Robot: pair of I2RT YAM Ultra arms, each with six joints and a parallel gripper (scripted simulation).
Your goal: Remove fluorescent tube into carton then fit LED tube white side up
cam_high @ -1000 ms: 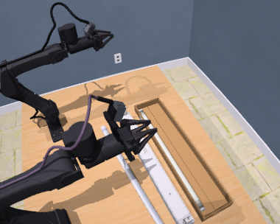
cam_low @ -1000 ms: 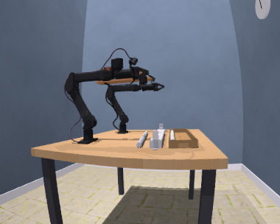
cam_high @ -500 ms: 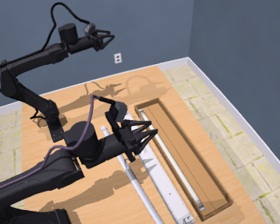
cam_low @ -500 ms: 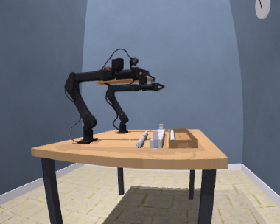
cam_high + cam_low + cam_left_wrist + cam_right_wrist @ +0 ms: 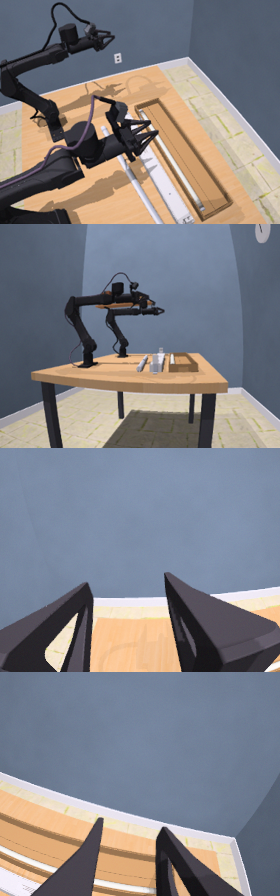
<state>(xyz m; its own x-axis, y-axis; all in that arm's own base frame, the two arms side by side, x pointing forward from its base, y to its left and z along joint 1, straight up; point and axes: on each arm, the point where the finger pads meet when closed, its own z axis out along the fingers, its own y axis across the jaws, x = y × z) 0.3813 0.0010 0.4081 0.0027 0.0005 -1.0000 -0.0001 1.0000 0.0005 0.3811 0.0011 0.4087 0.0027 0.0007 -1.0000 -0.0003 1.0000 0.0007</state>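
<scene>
My right hand is 6 cm past the LED tube, 10 cm to the right of it and 40 cm above it. Also, from my right hand: light fixture (4 cm ahead, 12 cm to the left, 35 cm below); old fluorescent tube (12 cm ahead, 14 cm to the left, 39 cm below); lampholder (8 cm ahead, 18 cm to the right, 34 cm below).
</scene>
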